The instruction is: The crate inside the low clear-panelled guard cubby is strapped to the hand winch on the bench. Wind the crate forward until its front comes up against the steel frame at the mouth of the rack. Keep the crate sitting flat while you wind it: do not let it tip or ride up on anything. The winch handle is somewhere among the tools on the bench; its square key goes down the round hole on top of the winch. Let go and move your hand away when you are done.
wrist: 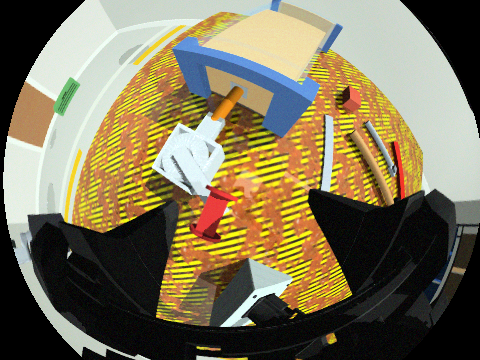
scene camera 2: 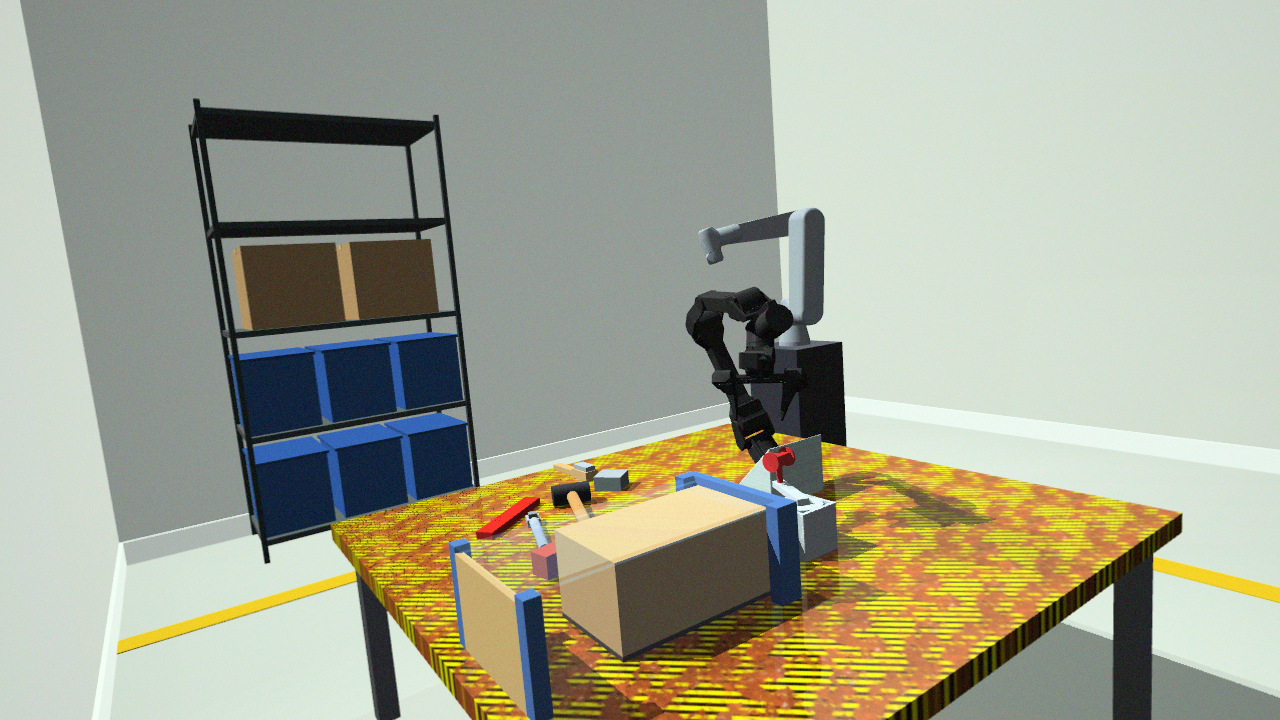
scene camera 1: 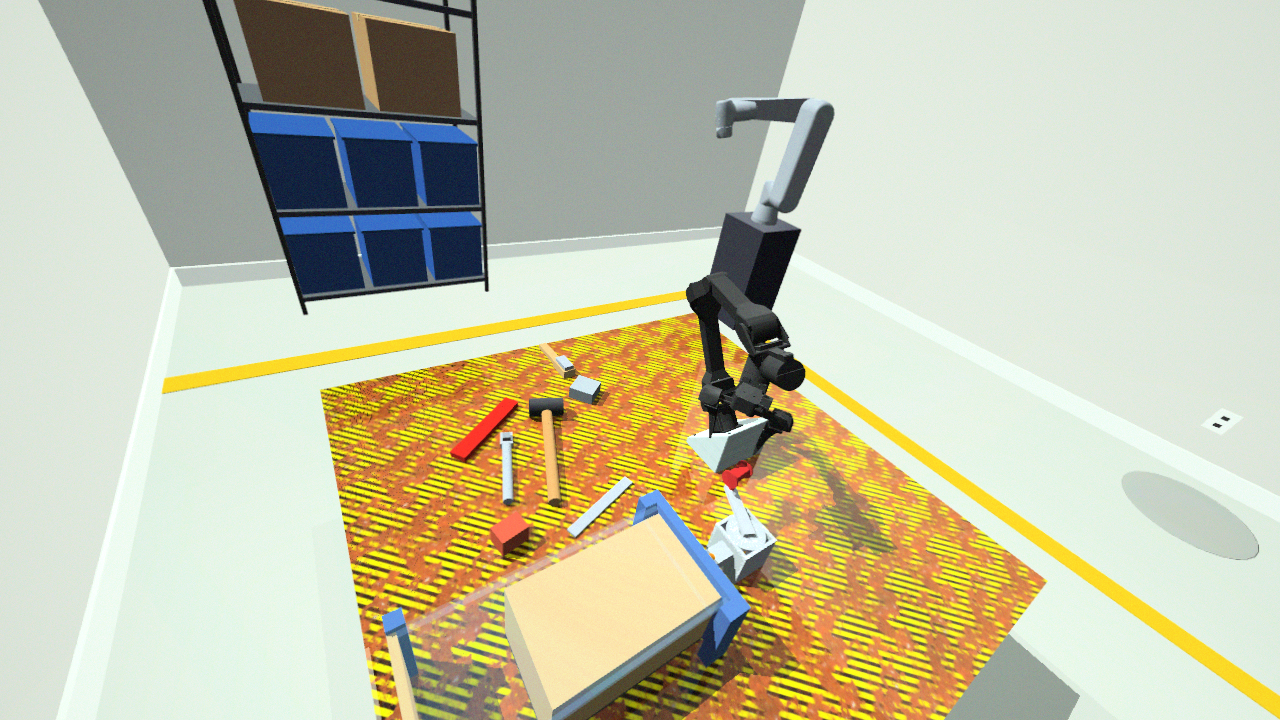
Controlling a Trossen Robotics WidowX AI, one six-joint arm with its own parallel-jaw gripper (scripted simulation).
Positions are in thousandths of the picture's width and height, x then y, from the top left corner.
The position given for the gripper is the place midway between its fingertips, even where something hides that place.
gripper: wrist 507, 562; scene camera 2 593, 584; scene camera 1 571, 619
hammer: wrist 751, 399; scene camera 2 450, 685; scene camera 1 427, 566
winch handle: wrist 397, 468; scene camera 2 614, 680; scene camera 1 580, 723
